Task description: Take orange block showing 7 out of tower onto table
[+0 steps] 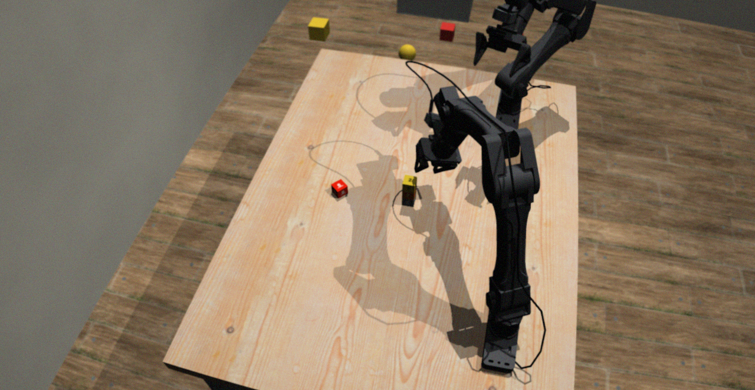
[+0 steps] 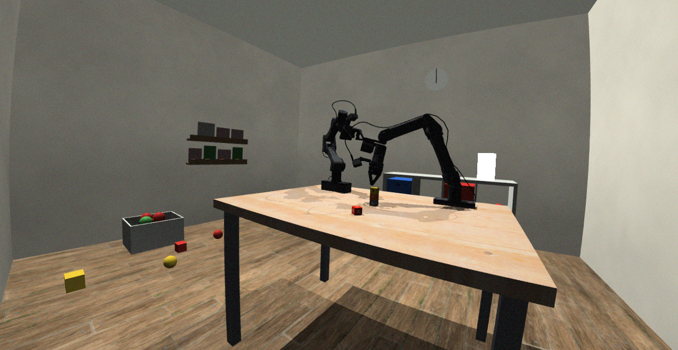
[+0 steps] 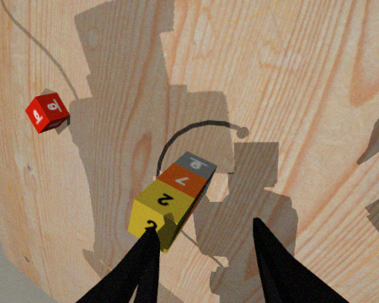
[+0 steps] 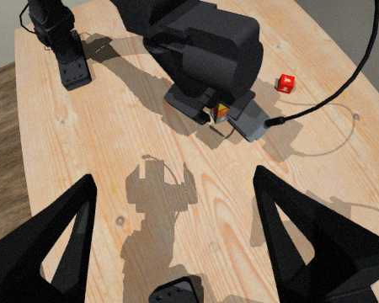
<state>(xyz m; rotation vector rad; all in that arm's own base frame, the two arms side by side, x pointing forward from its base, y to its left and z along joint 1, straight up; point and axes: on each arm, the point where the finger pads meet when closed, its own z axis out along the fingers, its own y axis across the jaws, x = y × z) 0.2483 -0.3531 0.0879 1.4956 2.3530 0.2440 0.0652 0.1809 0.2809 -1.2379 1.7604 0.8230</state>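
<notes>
Right now my left hand is 4 cm short of the yellow block showing 2, 3 cm to the right of it and 3 cm above it. From my left hand the other things lie so: orange block showing 7: 6 cm below, 4 cm ahead, 3 cm to the left; then grey block showing 9: 9 cm below, 4 cm ahead, 3 cm to the left.
Now: the orange block showing 7 18 cm ahead of my right hand, 18 cm to the left of it and 29 cm below it. The rest, counted from my right hand: grey block showing 9: 18 cm ahead, 18 cm to the left, 32 cm below; yellow block showing 2: 18 cm ahead, 18 cm to the left, 26 cm below.
</notes>
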